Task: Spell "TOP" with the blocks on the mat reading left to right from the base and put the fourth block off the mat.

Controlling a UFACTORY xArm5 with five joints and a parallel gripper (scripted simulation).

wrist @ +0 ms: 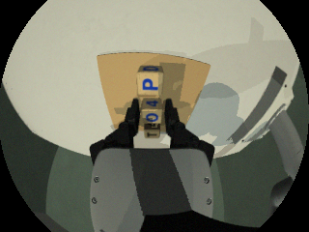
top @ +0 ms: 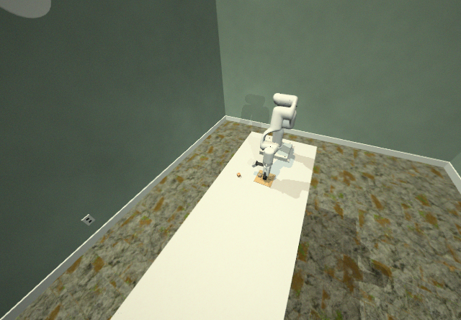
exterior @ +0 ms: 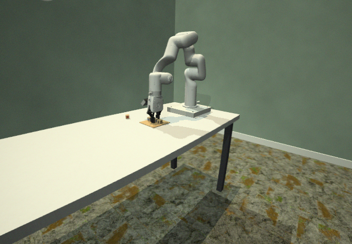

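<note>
The tan mat lies 20 mm below my hand.
</note>
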